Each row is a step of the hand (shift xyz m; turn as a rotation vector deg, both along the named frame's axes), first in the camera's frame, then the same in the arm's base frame.
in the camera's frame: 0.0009 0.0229 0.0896 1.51 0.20 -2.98
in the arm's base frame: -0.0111 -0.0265 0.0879 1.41 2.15 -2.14
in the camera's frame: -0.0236 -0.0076 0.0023 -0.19 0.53 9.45
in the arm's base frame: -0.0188 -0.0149 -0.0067 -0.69 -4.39 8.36
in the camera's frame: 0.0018 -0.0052 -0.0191 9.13 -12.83 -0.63
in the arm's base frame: 0.0043 0.0060 -0.0184 13.46 -6.98 -4.29
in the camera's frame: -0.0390 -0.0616 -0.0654 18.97 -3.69 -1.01
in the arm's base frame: -0.0094 -0.0291 -0.0930 18.91 3.73 1.72
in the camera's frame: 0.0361 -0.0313 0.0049 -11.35 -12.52 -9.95
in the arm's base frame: 0.0453 -0.0158 -0.0018 -5.17 -8.71 -16.79
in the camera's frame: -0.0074 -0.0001 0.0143 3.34 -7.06 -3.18
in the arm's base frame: -0.0072 -0.0097 0.0106 5.95 -2.96 -5.19
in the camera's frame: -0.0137 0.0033 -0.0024 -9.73 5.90 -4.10
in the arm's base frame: -0.0138 -0.0006 -0.0037 -11.13 3.62 -3.06
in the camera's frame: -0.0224 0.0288 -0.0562 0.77 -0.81 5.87
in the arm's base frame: -0.0301 0.0441 -0.0405 0.84 -3.35 4.88
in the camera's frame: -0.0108 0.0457 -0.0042 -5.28 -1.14 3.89
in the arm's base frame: -0.0278 0.0352 0.0146 -4.53 -4.59 1.66
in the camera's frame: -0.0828 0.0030 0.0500 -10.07 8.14 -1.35
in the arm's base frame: -0.0789 -0.0497 0.0260 -12.41 3.92 0.25
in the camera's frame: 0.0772 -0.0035 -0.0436 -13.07 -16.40 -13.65
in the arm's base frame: 0.0737 0.0443 -0.0219 -5.10 -10.51 -22.13
